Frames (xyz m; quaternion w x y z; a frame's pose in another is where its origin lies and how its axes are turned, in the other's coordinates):
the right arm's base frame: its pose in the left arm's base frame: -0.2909 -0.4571 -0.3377 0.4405 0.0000 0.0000 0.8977
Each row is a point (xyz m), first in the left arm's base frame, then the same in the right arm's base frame.
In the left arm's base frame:
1: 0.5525 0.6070 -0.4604
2: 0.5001 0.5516 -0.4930
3: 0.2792 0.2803 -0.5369
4: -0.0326 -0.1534 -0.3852
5: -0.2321 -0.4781 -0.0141
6: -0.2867 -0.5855 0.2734
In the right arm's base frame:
1: 0.3256 -1.3182 -0.1227
2: 0.3138 -1.2428 -0.1553
3: 0.2344 -0.9021 -0.1992
4: 0.0822 -0.3901 -0.0475
5: -0.0526 -0.0337 0.3236
6: -0.1041 0.0752 0.6111

